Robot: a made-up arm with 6 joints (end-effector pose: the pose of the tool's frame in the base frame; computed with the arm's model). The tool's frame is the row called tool.
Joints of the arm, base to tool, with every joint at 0 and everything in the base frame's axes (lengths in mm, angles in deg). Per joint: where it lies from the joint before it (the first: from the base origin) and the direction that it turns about. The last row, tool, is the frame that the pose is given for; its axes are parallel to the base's.
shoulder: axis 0 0 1 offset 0.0 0.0 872.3
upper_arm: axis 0 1 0 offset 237.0 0.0 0.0
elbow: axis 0 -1 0 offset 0.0 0.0 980.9
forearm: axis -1 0 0 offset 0.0 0.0 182.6
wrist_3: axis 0 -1 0 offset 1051.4 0.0 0.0
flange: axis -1 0 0 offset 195.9 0.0 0.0
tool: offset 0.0 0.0 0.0
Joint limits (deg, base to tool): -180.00..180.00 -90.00..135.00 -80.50..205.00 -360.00..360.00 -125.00..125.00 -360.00..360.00
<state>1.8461 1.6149 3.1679 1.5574 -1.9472 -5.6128</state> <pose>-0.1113 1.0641 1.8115 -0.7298 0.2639 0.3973</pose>
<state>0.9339 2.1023 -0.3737 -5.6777 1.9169 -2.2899</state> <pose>0.2215 0.4758 -0.4959 1.7948 1.9027 -0.0704</pose>
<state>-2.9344 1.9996 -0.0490 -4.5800 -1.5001 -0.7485</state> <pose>-0.8465 0.0200 -0.5773 -1.8379 -2.4294 0.4461</pose>
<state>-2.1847 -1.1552 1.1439 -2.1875 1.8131 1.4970</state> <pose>0.6699 1.2199 1.9696 -0.1049 -2.6564 -1.2974</pose>
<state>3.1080 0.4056 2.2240 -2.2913 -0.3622 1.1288</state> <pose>-0.1017 -0.0488 2.9146 -1.5943 -0.4299 -1.1813</pose>
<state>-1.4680 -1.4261 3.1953 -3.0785 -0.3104 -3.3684</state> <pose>-0.0583 0.6020 -0.2411 1.1157 0.9856 -1.3118</pose>
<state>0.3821 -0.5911 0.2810 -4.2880 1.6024 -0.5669</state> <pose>0.1975 0.2717 2.5527 -1.6278 -1.4176 1.3201</pose>
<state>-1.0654 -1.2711 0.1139 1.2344 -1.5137 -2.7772</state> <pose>-0.4617 0.4530 2.2280 1.1668 -2.5859 -0.7182</pose>
